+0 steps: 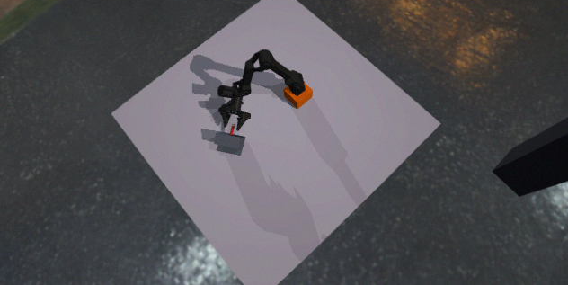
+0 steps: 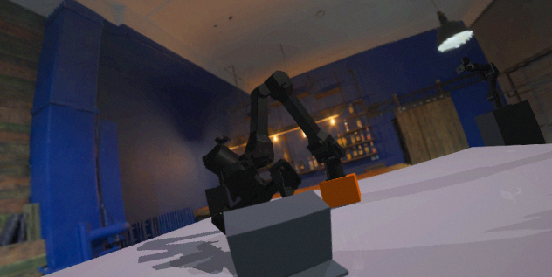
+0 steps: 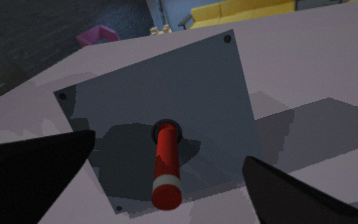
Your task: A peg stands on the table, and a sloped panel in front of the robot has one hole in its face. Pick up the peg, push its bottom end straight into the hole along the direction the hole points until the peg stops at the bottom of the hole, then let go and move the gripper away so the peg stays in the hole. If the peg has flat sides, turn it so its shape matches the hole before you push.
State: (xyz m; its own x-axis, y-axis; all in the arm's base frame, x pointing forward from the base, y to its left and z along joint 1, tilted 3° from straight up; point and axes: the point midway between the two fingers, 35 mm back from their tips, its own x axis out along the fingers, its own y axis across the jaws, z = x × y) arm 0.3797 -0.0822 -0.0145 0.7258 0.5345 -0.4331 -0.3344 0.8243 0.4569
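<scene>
The red peg is 1 cm behind my gripper tip and 1 cm below it. From my gripper tip the other things lie so: grey sloped panel block (4 cm ahead, 3 cm to the left, 2 cm below).
</scene>
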